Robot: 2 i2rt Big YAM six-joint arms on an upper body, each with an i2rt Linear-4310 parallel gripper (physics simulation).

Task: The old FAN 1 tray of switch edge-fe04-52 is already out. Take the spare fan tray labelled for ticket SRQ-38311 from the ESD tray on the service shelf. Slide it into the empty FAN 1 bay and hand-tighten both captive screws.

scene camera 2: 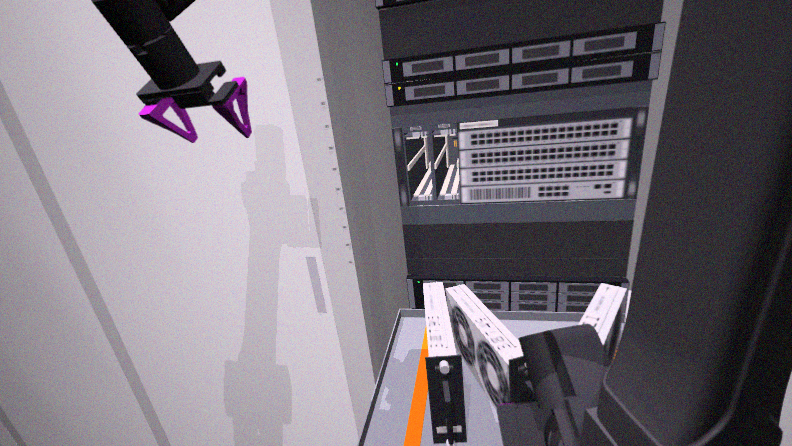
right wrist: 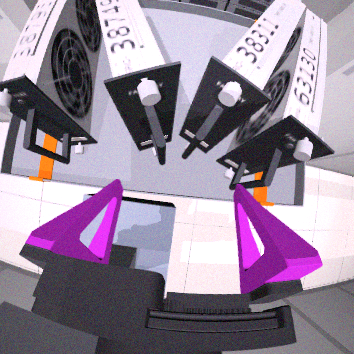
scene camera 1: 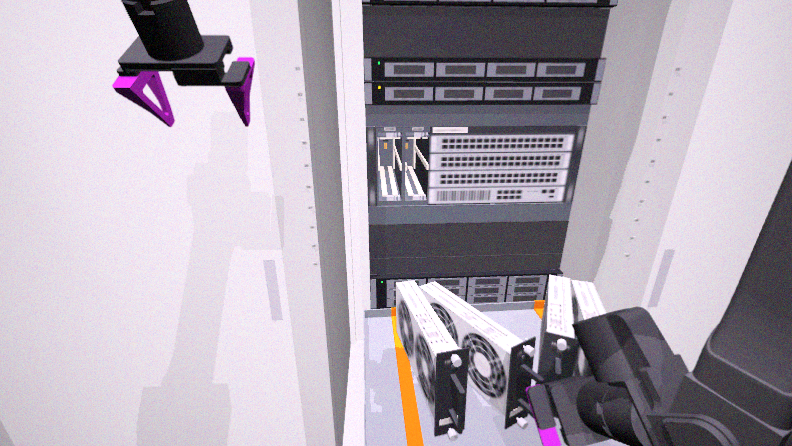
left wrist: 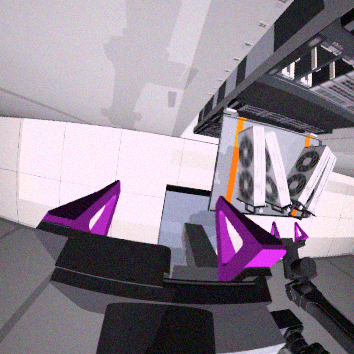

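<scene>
The SRQ-38311 fan tray point(scene camera 1: 559, 315) point(left wrist: 305, 160) point(right wrist: 257, 42) stands askew on the ESD tray point(scene camera 1: 382, 387) point(right wrist: 200, 30), its front angled toward the SRQ-38749 tray point(right wrist: 122, 40). Its top captive screw point(right wrist: 230, 93) and handle face my right gripper point(right wrist: 176, 186) point(left wrist: 284, 221), which is open and empty in front of the handles; its right fingertip overlaps the 63130 tray's handle in the right wrist view. My left gripper point(scene camera 1: 209, 124) point(scene camera 2: 220, 138) point(left wrist: 169, 192) is open and empty, high at the left. The switch point(scene camera 1: 501, 160) point(scene camera 2: 545, 155) shows two empty bays; their labels are unreadable.
The 38795 tray point(scene camera 1: 423, 326) point(scene camera 2: 440, 326) stands at the left of the ESD tray, beside an orange strip point(scene camera 1: 407, 387) point(scene camera 2: 418, 398). The 63130 tray point(right wrist: 305, 75) stands at the right, close against the 38311 tray. Pale cabinet walls flank the rack.
</scene>
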